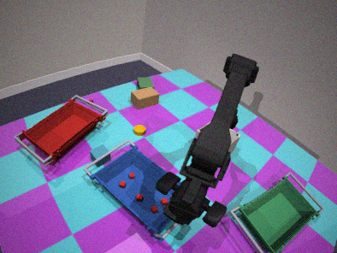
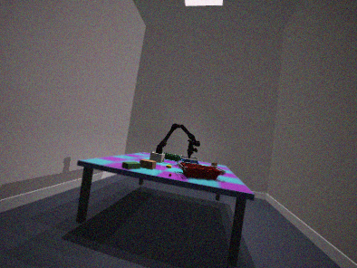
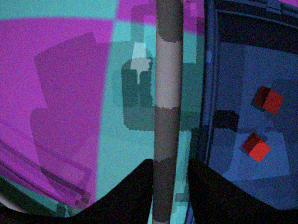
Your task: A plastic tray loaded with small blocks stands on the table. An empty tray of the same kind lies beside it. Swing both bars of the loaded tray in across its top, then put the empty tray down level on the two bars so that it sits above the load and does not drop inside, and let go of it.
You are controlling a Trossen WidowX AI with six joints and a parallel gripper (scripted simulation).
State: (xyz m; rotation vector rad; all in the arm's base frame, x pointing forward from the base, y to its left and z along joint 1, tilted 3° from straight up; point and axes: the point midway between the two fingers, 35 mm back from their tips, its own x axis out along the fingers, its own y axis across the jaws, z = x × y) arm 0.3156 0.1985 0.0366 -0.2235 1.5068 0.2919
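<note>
My gripper tip is 35 cm to the left of the dark teal block, 12 cm short of it and 5 cm above it. Also, from my gripper tip: green tray 30 cm behind, 19 cm to the left, 3 cm below; then tan box 61 cm to the right, 21 cm behind, 4 cm below; then yellow disc 43 cm to the right, 9 cm behind, 6 cm below.
</note>
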